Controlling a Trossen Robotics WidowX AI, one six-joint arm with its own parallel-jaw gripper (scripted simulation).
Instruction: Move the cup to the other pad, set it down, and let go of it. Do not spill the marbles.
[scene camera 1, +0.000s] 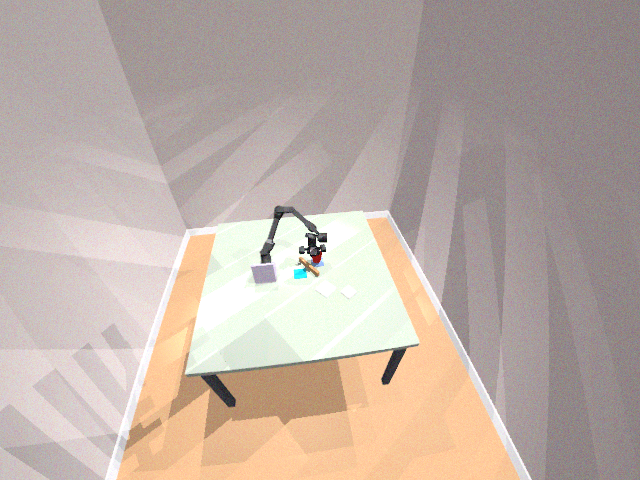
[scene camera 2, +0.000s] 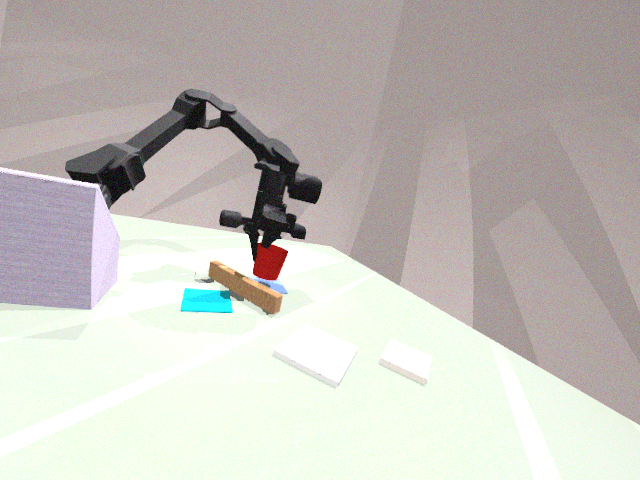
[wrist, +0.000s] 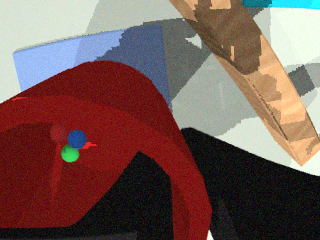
My gripper (scene camera 2: 256, 261) is 56 cm from the lens. A red cup (scene camera 2: 269, 262) is 53 cm from the lens.
